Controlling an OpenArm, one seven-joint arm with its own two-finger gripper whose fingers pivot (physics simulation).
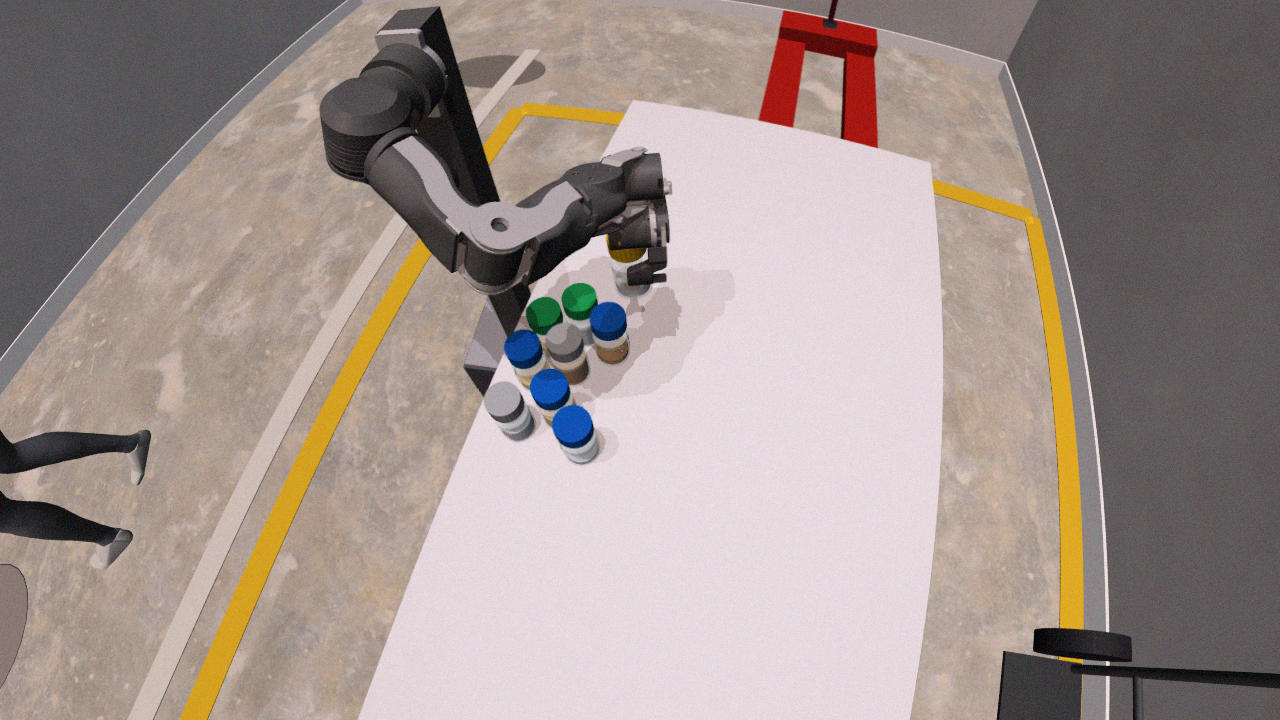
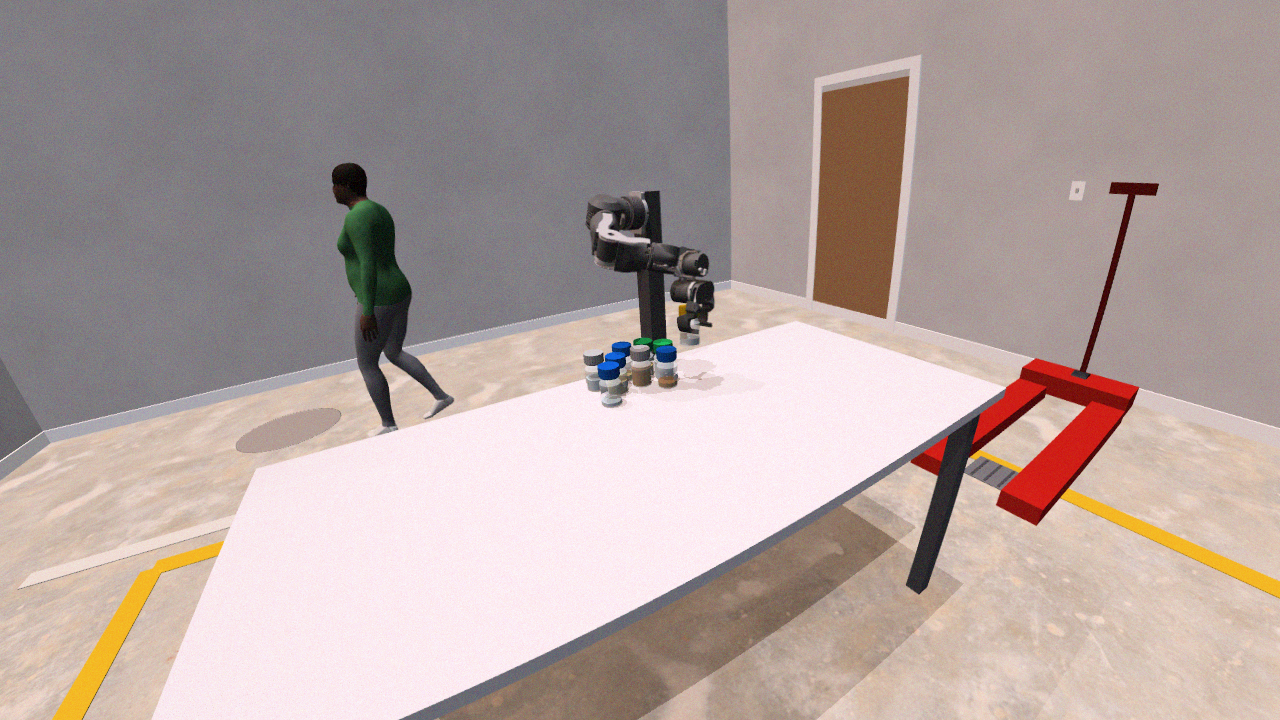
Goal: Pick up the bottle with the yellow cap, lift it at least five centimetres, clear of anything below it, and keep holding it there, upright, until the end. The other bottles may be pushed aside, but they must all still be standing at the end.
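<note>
The bottle with the yellow cap (image 1: 631,277) (image 2: 690,339) is held upright in the air, its clear base above the table top (image 1: 760,447) (image 2: 537,501). My gripper (image 1: 637,268) (image 2: 689,324) is shut on it; the hand and a finger hide part of the cap and body. The other bottles all stand upright in a group: two green-capped, several blue-capped and two grey-capped. The blue-capped bottle with brown contents (image 1: 610,333) (image 2: 666,367) and a green-capped bottle (image 1: 580,304) (image 2: 662,346) are nearest to the held bottle. The front blue-capped bottle (image 1: 574,433) (image 2: 609,383) stands at the group's outer end.
The arm's black post (image 1: 460,125) (image 2: 652,295) stands behind the table's edge, close to the bottle group. A red pallet jack (image 1: 861,89) (image 2: 1074,383) stands on the floor past the table's end. A person in a green top (image 2: 371,250) is on the floor behind the table.
</note>
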